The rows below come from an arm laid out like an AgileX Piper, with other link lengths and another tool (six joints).
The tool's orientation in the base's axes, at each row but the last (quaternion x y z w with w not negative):
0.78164, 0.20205, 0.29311, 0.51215
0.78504, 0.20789, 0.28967, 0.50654
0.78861, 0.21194, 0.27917, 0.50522
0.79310, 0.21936, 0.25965, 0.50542
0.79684, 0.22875, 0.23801, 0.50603
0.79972, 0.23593, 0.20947, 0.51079
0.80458, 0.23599, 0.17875, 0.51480
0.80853, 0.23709, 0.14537, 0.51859
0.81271, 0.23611, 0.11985, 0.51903
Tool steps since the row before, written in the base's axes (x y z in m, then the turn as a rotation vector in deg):
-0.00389, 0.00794, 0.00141, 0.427, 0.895, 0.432
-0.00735, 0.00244, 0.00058, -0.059, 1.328, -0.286
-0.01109, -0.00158, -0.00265, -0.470, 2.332, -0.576
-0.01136, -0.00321, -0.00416, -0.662, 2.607, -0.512
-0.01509, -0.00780, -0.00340, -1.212, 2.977, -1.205
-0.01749, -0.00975, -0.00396, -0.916, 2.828, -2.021
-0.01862, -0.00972, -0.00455, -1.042, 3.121, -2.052
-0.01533, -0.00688, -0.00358, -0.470, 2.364, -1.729
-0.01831, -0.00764, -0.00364, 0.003, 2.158, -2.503
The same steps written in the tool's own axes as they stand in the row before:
0.00234, -0.00189, -0.00843, 0.979, 0.051, -0.458
-0.00383, -0.00069, -0.00672, 0.709, -0.796, -0.844
-0.00994, -0.00237, -0.00530, 0.953, -1.484, -1.698
-0.01149, -0.00352, -0.00352, 0.985, -1.550, -2.031
-0.01703, -0.00199, -0.00250, 0.676, -2.394, -2.366
-0.02015, -0.00291, -0.00153, 0.749, -3.038, -1.770
-0.02104, -0.00431, -0.00080, 0.809, -3.196, -2.042
-0.01659, -0.00441, -0.00058, 0.884, -2.505, -1.320
-0.01944, -0.00535, -0.00047, 1.225, -3.007, -0.615

